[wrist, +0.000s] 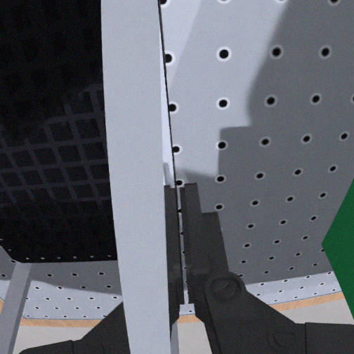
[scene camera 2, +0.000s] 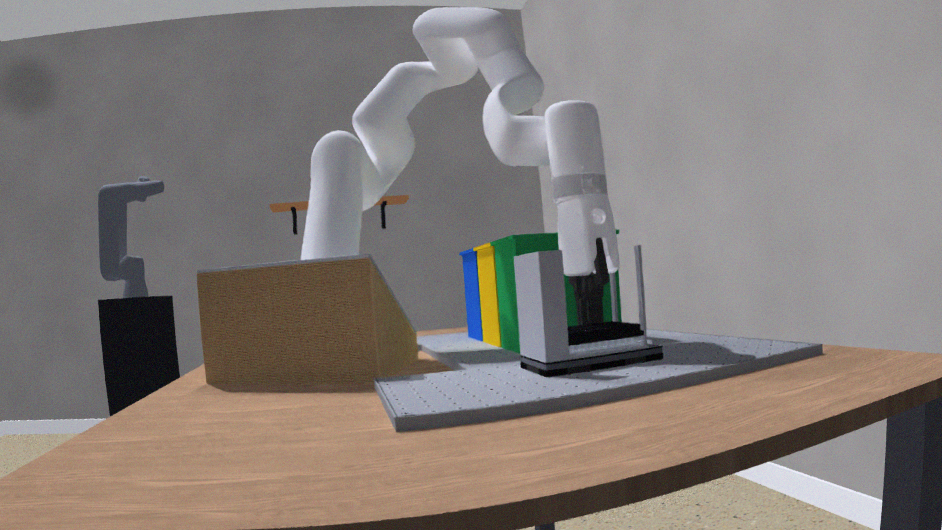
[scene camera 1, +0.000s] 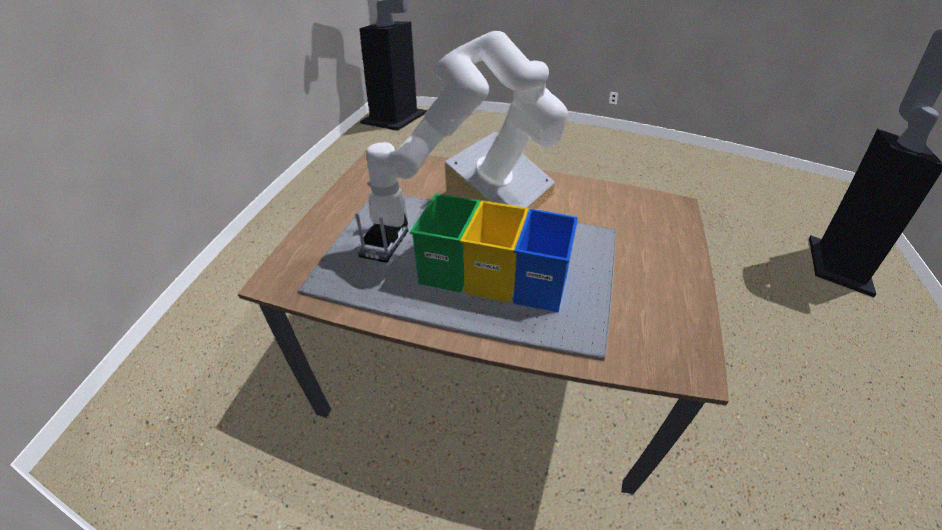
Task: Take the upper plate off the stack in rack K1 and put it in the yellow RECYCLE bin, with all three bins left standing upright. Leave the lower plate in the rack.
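Pixels of known places: gripper, between the fingertips: (scene camera 1: pixel 393 240); arm's base, origin of its link: (scene camera 2: pixel 325 297) (scene camera 1: pixel 493 171).
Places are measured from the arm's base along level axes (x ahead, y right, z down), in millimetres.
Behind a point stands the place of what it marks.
Observation:
Rack K1 (scene camera 1: pixel 374 254) @(x 438, y 165, z 92 mm) (scene camera 2: pixel 541 303) @(x 303, y 245, z 23 mm) (wrist: pixel 137 150) stands on the pegboard, with a tall grey panel and thin upright posts. A black plate (scene camera 2: pixel 604 331) @(x 379, y 226, z 64 mm) (wrist: pixel 55 150) with a lattice surface lies flat on top in it. A pale layer shows below in scene camera 2; I cannot tell whether it is the lower plate. My gripper (scene camera 2: pixel 588 323) @(x 383, y 132, z 67 mm) (wrist: pixel 178 206) is shut and empty, fingers pointing down at the rack's green-bin side; touching cannot be told. Its fingertips are hidden in scene camera 1. The yellow bin (scene camera 1: pixel 488 270) @(x 425, y -200, z 10 mm) (scene camera 2: pixel 488 296) @(x 261, y -156, z 20 mm) stands upright between the other two.
The green bin (scene camera 1: pixel 438 263) @(x 452, y -71, z 19 mm) (scene camera 2: pixel 508 290) @(x 287, y -28, z 10 mm) (wrist: pixel 345 240) stands upright closest to the rack. The blue bin (scene camera 1: pixel 540 286) @(x 398, y -330, z 29 mm) (scene camera 2: pixel 470 296) @(x 230, y -300, z 21 mm) stands upright at the far end of the row. The arm's wedge base (scene camera 2: pixel 289 329) @(x -31, y 111, z 41 mm) stands behind the grey pegboard (scene camera 1: pixel 355 280) @(x 541, y 158, z 108 mm) (scene camera 2: pixel 474 388) @(x 220, y 279, z 108 mm).

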